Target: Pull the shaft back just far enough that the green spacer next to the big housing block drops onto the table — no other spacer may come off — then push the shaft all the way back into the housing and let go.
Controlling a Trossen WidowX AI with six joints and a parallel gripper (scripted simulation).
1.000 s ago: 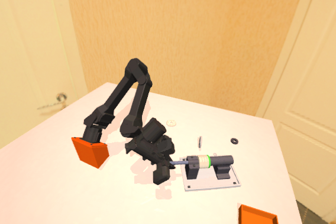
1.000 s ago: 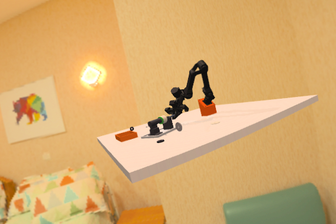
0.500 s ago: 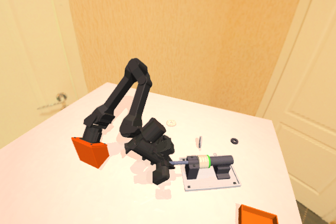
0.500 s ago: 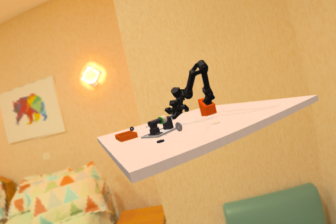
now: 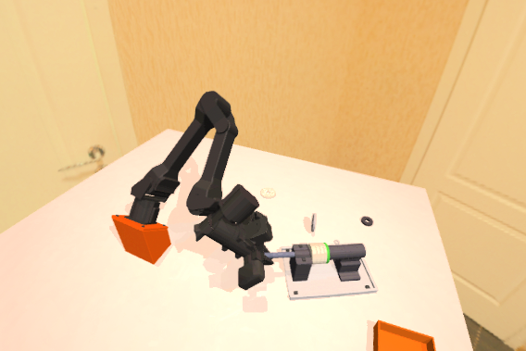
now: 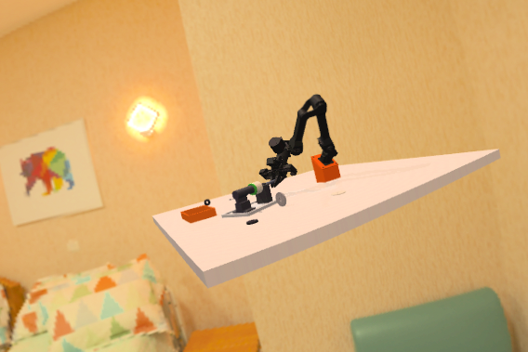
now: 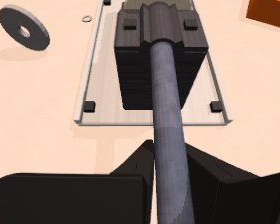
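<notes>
Right now the grey shaft is 40 mm ahead of my gripper tip, 20 mm to the left of it and 20 mm above it. Round my gripper tip: grey washer: 190 mm to the left, 90 mm ahead, 30 mm below; orange tray: 320 mm ahead, 170 mm to the right, 50 mm below; green spacer: 120 mm ahead, 50 mm to the left, 20 mm above.
</notes>
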